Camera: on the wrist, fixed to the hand. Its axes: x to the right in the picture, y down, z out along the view.
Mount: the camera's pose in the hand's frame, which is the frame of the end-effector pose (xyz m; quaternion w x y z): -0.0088 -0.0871 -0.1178 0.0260 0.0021 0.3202 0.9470
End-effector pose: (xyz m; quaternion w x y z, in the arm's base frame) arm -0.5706 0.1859 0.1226 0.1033 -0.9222 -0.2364 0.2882
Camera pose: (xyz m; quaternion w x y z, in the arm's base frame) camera -0.5414 0.2507 0.2510 0.1926 0.3399 -0.9008 0.1895
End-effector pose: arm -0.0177 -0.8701 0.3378 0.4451 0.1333 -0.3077 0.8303
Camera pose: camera 0.0650 -0.7656 0.2763 0.6765 0.5529 -0.0100 -0.4864
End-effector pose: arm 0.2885 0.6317 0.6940 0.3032 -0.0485 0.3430 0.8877
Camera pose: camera 0.3311 0.6026 0.5566 0.9425 -0.0400 -0.1538 -0.2940
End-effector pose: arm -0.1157 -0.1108 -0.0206 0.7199 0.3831 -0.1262 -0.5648
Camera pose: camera -0.1086 -0.0606 -0.1583 0.5932 0.0728 -0.1368 0.7900
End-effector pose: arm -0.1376 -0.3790 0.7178 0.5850 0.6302 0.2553 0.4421
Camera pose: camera -0.2256 -0.3100 0.6228 0.4865 -0.1178 0.4019 -0.7667
